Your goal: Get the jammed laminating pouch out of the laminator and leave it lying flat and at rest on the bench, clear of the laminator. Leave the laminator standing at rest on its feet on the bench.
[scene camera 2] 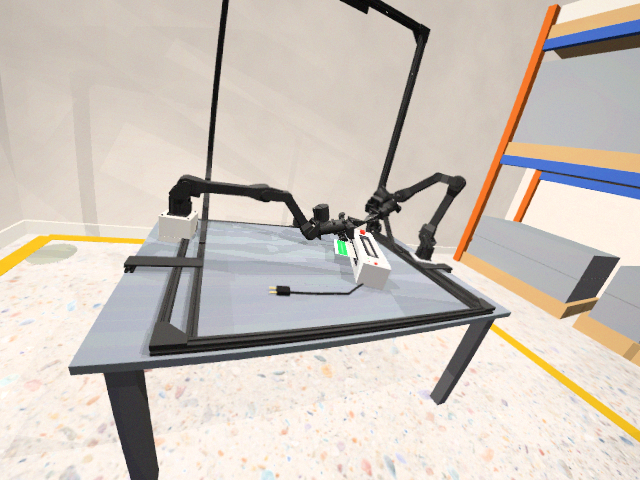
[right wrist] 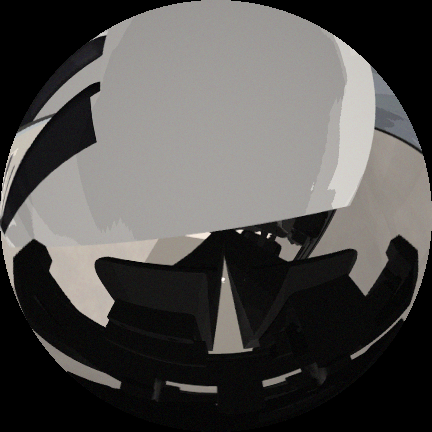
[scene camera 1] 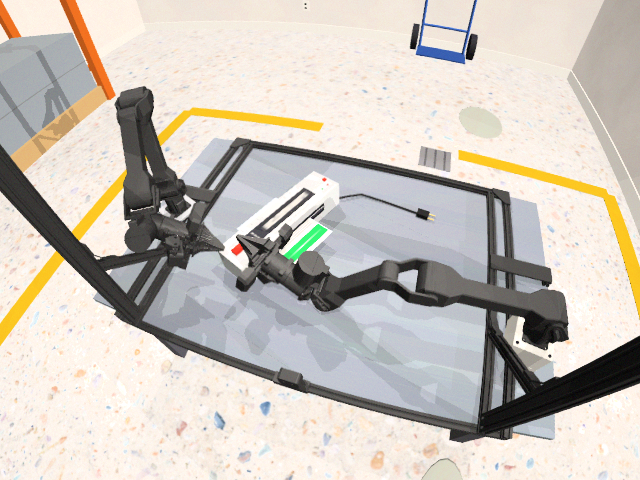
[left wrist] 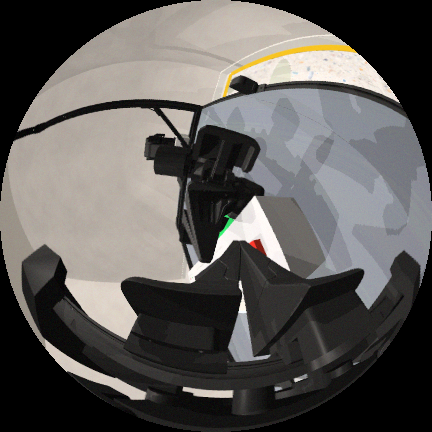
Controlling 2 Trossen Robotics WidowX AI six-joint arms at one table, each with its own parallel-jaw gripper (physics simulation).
In view: my left gripper [scene camera 1: 224,248], my right gripper [scene camera 1: 236,235] and a white laminator [scene camera 1: 315,196].
The white laminator also shows in scene camera 2 [scene camera 2: 370,268], in the right wrist view [right wrist: 203,123] and in the left wrist view [left wrist: 286,236]. My left gripper is seen too in the right wrist view [right wrist: 275,209] and in the left wrist view [left wrist: 237,245]. My right gripper is seen too in the right wrist view [right wrist: 222,232] and in the left wrist view [left wrist: 205,261].
